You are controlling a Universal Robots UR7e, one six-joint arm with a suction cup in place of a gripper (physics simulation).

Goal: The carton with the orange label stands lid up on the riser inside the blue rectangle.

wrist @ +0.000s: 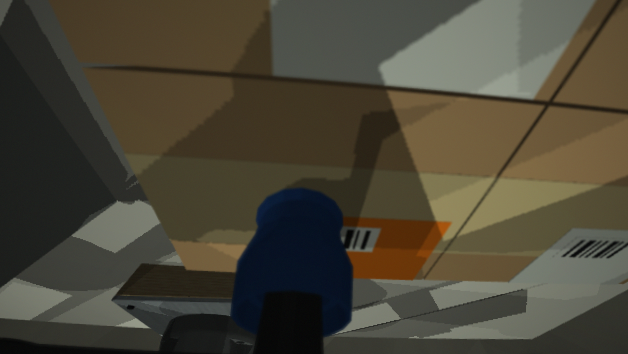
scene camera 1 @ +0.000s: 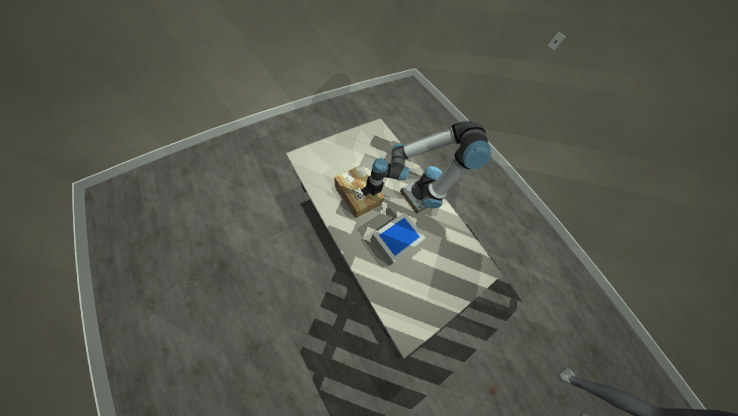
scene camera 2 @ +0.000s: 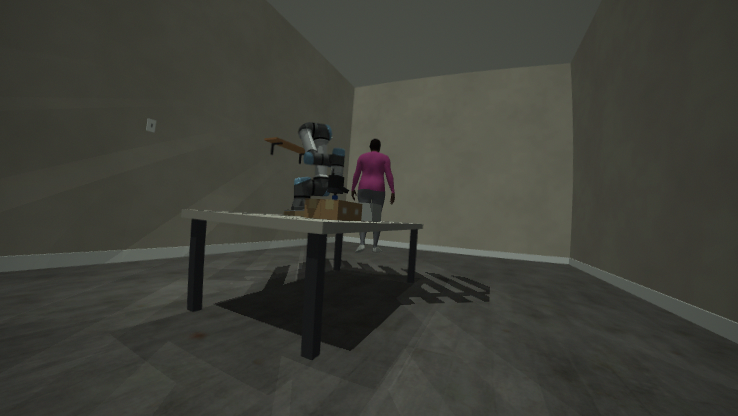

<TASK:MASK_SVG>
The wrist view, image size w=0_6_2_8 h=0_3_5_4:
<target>my suction cup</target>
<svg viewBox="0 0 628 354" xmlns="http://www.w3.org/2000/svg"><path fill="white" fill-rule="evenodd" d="M283 189L268 196L258 207L256 216L258 227L256 233L237 261L230 316L239 327L257 335L262 309L252 304L248 299L249 297L273 291L294 290L315 293L337 302L334 307L322 312L323 337L327 337L343 330L352 321L353 266L340 236L340 231L343 227L343 213L336 202L322 192L306 188Z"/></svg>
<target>riser with blue rectangle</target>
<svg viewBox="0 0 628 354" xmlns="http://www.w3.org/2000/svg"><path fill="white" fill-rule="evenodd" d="M0 35L1 288L114 205L117 200L76 145Z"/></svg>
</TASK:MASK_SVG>
